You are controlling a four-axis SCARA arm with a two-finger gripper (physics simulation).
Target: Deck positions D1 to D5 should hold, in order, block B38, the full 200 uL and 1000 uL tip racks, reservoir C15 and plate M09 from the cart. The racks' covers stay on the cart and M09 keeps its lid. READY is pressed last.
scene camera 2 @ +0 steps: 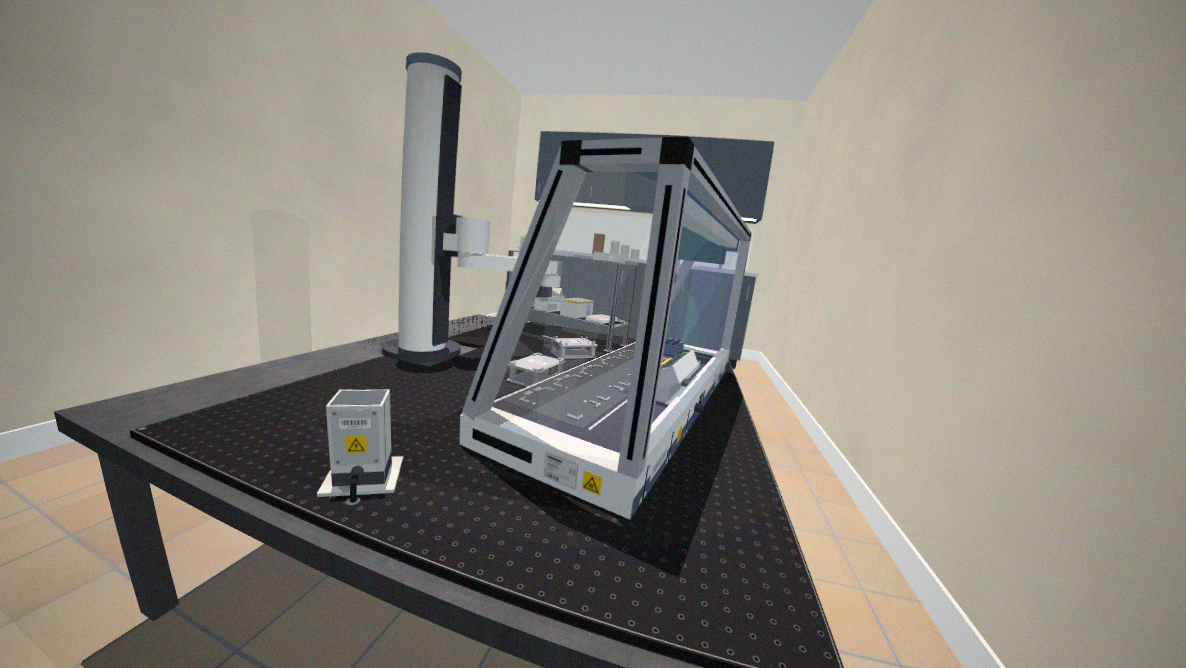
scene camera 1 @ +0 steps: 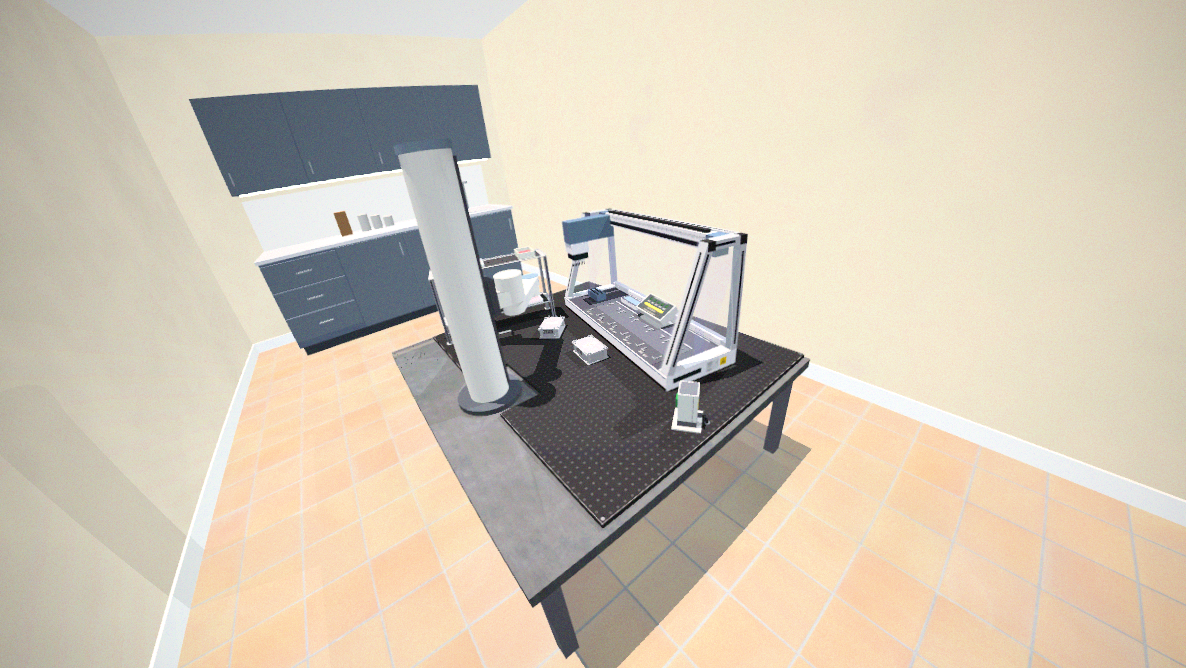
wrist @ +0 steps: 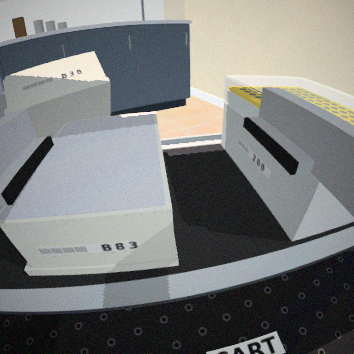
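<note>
In the wrist view, block B38 point(wrist: 55, 97) is out of square and looks tilted at the back left of block B83 point(wrist: 95, 175), its label turned partly upward; what it rests on is hidden. B83 sits flat on the cart shelf point(wrist: 200, 187). The 200 uL tip rack point(wrist: 250, 150), with a yellow top, stands to the right. My gripper point(wrist: 146, 111) is open and empty, one finger over B83's left side, the other in front of the 200 rack. The instrument deck point(scene camera 1: 618, 327) shows corner brackets. I cannot identify the 1000 uL rack, C15, M09 or READY.
The instrument's frame posts point(scene camera 1: 690, 311) point(scene camera 2: 655, 315) enclose the deck. Two small white stands point(scene camera 1: 590, 349) point(scene camera 1: 551, 327) are between the arm column point(scene camera 1: 456, 273) point(scene camera 2: 424, 207) and the deck. A grey box device point(scene camera 1: 688, 404) point(scene camera 2: 359, 435) stands near the table edge.
</note>
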